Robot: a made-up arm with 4 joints.
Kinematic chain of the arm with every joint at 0, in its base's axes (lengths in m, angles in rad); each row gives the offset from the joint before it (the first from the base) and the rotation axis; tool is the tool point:
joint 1: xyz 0 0 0.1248 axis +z
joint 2: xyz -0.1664 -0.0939 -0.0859 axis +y
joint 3: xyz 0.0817 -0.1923 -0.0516 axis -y
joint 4: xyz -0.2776 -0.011 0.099 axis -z
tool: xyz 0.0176 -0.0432 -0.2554
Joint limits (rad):
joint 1: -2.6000..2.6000
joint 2: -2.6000..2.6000
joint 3: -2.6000..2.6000
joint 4: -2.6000..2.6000
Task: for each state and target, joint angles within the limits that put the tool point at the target. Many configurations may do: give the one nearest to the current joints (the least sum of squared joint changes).
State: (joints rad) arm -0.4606 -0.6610 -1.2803 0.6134
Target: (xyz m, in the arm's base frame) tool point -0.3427 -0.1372 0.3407
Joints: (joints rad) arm -0.7733 -0.2590 -2.0855 0.9119
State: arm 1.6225 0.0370 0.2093 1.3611
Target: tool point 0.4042 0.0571 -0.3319
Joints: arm 2.3599 0.0665 0.7091 1.3118
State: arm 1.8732 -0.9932 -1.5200 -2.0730
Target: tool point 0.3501 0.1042 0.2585
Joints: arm 2.6000 -0.5008 -1.9861 -1.8127
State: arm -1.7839 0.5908 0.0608 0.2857
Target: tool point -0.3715 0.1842 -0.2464
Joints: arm -1.4179 -0.2206 0.2304 -0.0677
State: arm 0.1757 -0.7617 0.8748 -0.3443
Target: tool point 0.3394 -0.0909 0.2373
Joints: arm 0.8808 -1.5328 1.4567 -0.6825
